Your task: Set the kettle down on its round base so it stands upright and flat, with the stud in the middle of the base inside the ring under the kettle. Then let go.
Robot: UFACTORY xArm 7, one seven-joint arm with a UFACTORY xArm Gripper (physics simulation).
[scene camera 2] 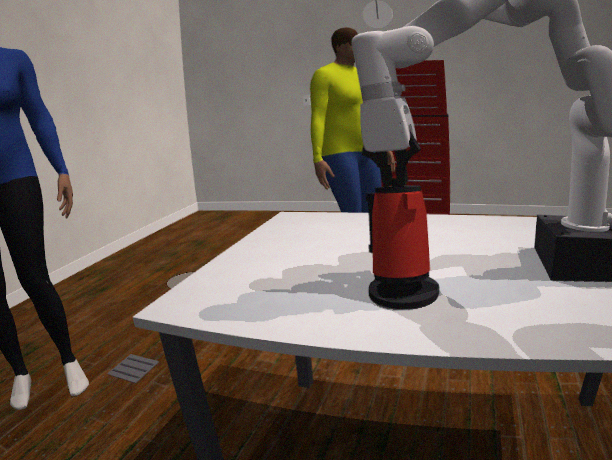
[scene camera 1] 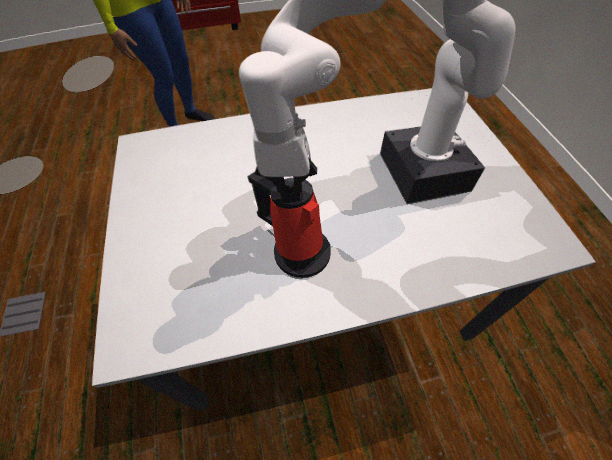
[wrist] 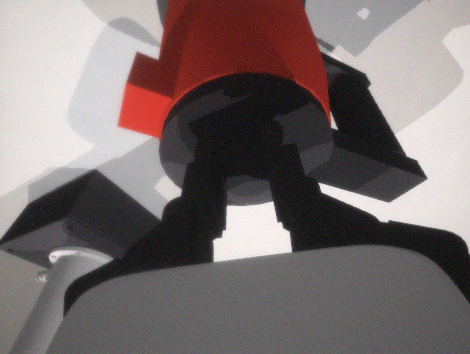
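Note:
The red kettle (scene camera 1: pixel 297 235) (scene camera 2: pixel 401 240) (wrist: pixel 240 45) hangs over the black round base (scene camera 1: pixel 325 255) (scene camera 2: pixel 432 295), looking close to upright. Its bottom lies within the base's outline in both scene views, perhaps slightly left of the middle. Dark kettle foot, shadow and base run together; in scene camera 2 a small gap seems to show under the foot, but contact is not certain. The stud and the ring are hidden. The black handle (scene camera 1: pixel 262 200) (wrist: pixel 362 120) points left in scene camera 1. My gripper (scene camera 1: pixel 292 189) (scene camera 2: pixel 395 183) (wrist: pixel 242 151) is shut on the kettle's top.
The white table (scene camera 1: pixel 150 200) (scene camera 2: pixel 300 330) carries the arm's black mounting block (scene camera 1: pixel 440 180) (scene camera 2: pixel 575 260) (wrist: pixel 95 215) at the right. A person in a yellow top (scene camera 1: pixel 150 40) (scene camera 2: pixel 340 115) stands behind the table near a red cabinet (scene camera 2: pixel 432 135). Another person (scene camera 2: pixel 25 125) stands at the left.

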